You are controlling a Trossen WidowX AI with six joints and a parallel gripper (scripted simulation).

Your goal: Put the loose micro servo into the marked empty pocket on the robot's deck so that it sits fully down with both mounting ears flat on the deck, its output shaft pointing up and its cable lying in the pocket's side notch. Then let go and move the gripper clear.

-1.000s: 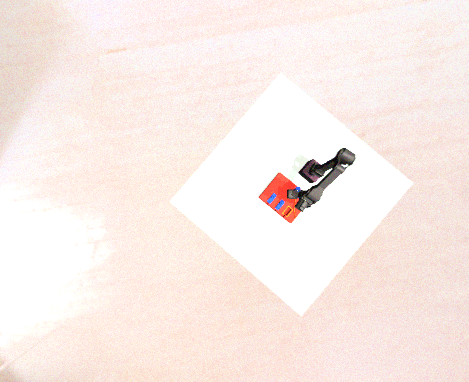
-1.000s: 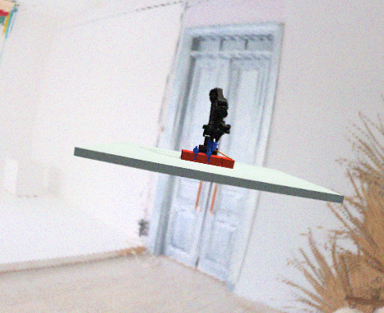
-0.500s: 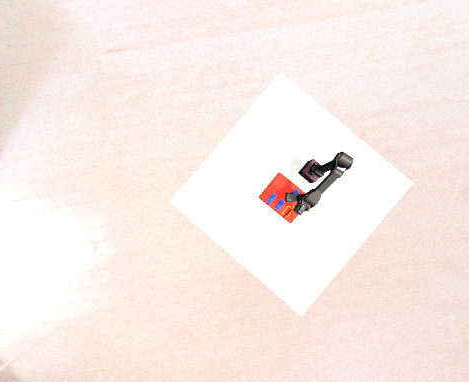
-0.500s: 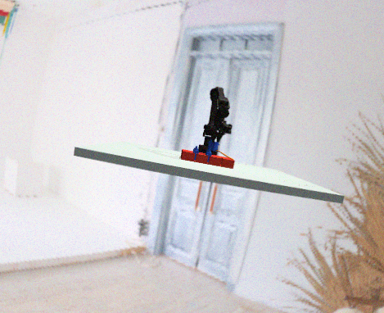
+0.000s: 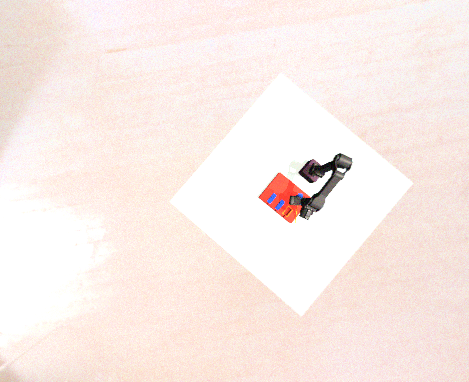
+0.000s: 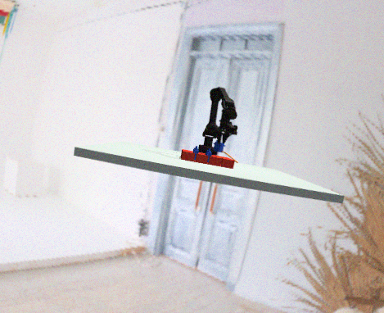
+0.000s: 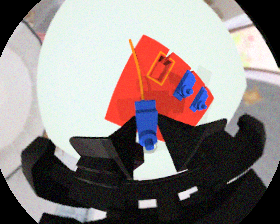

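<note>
My gripper tip is 100 mm above the red deck, 80 mm to the left of it and 10 mm past it.
</note>
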